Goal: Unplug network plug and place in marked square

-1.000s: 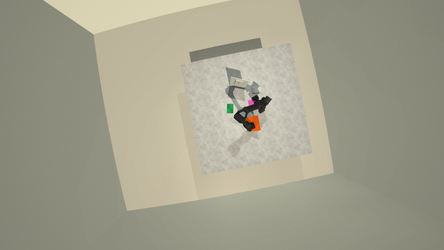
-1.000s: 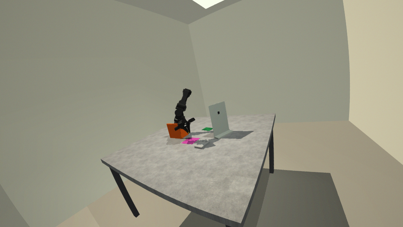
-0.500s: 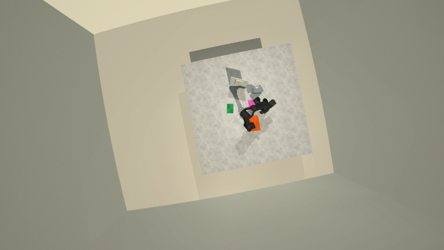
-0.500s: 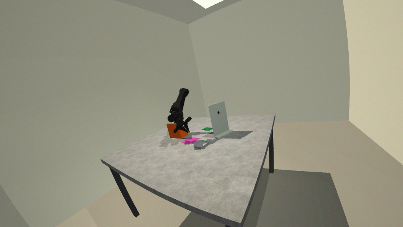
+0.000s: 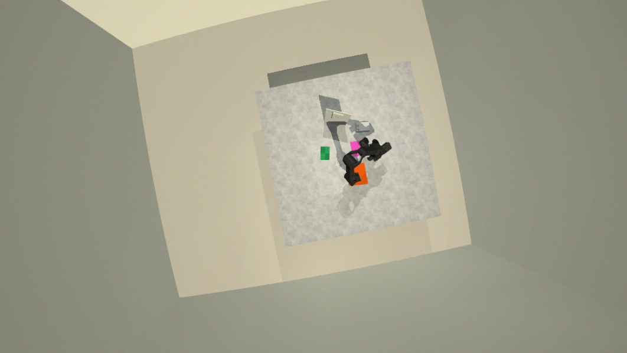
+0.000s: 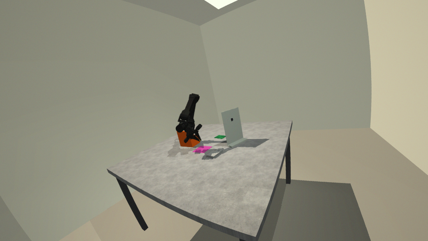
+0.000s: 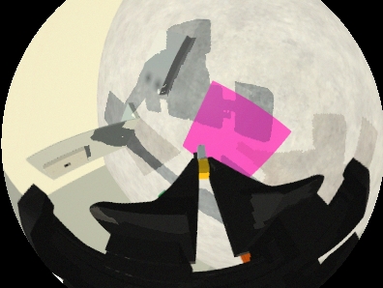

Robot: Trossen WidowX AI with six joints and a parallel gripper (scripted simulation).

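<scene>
My gripper tip is 7 cm above the flat pink square and 1 cm past it. From my gripper tip the other things lie so: pale upright panel: 25 cm ahead, 12 cm to the left, 5 cm above; network plug: right at my gripper tip.
</scene>
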